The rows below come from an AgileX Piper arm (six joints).
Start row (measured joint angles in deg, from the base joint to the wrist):
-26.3, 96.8, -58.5, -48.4, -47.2, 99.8
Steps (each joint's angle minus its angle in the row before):
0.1, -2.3, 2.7, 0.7, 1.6, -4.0
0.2, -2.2, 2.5, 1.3, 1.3, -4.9
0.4, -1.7, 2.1, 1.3, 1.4, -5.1
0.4, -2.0, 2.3, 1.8, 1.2, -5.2
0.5, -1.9, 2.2, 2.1, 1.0, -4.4
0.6, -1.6, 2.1, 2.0, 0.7, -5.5
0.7, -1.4, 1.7, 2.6, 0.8, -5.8
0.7, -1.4, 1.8, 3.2, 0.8, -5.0
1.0, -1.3, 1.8, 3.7, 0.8, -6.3
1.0, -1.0, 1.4, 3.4, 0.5, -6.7
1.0, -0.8, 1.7, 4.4, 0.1, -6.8
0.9, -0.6, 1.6, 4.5, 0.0, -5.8
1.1, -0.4, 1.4, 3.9, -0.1, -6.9
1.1, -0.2, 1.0, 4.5, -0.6, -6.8
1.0, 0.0, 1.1, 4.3, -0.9, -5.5
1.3, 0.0, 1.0, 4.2, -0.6, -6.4
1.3, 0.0, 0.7, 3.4, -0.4, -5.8
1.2, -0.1, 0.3, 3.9, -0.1, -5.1
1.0, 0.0, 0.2, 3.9, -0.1, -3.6
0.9, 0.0, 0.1, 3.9, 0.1, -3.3
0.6, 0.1, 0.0, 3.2, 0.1, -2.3
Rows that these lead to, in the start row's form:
-26.2, 94.5, -55.8, -47.7, -45.6, 95.8
-26.0, 92.3, -53.3, -46.4, -44.3, 90.9
-25.6, 90.6, -51.2, -45.1, -42.9, 85.8
-25.2, 88.6, -48.9, -43.3, -41.7, 80.6
-24.7, 86.7, -46.7, -41.2, -40.7, 76.2
-24.1, 85.1, -44.6, -39.2, -40.0, 70.7
-23.4, 83.7, -42.9, -36.6, -39.2, 64.9
-22.7, 82.3, -41.1, -33.4, -38.4, 59.9
-21.7, 81.0, -39.3, -29.7, -37.6, 53.6
-20.7, 80.0, -37.9, -26.3, -37.1, 46.9
-19.7, 79.2, -36.2, -21.9, -37.0, 40.1
-18.8, 78.6, -34.6, -17.4, -37.0, 34.3
-17.7, 78.2, -33.2, -13.5, -37.1, 27.4
-16.6, 78.0, -32.2, -9.0, -37.7, 20.6
-15.6, 78.0, -31.1, -4.7, -38.6, 15.1
-14.3, 78.0, -30.1, -0.5, -39.2, 8.7
-13.0, 78.0, -29.4, 2.9, -39.6, 2.9
-11.8, 77.9, -29.1, 6.8, -39.7, -2.2
-10.8, 77.9, -28.9, 10.7, -39.8, -5.8
-9.9, 77.9, -28.8, 14.6, -39.7, -9.1
-9.3, 78.0, -28.8, 17.8, -39.6, -11.4

